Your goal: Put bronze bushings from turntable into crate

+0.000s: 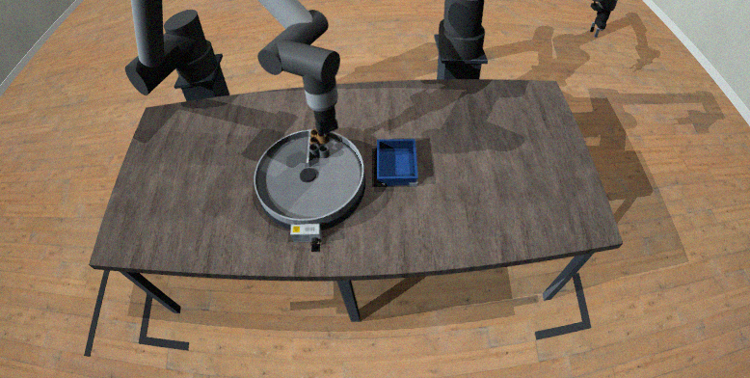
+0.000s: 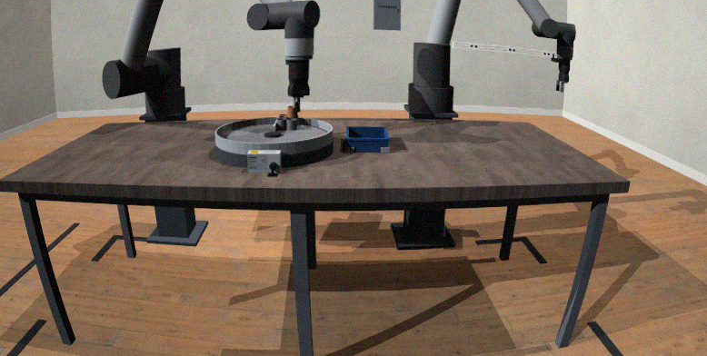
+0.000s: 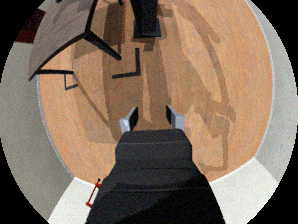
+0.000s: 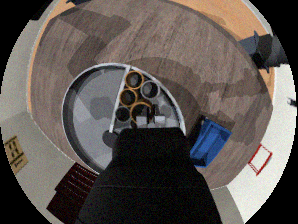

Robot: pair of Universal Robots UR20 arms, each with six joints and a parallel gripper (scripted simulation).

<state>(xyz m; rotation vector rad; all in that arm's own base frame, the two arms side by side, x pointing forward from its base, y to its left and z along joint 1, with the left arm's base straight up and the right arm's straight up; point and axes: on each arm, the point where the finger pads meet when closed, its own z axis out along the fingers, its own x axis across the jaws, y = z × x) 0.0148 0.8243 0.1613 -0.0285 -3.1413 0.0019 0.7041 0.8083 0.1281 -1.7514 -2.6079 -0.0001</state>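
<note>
The blue crate lies 260 mm to the left of my right hand, 100 mm below it and 80 mm ahead of it.
</note>
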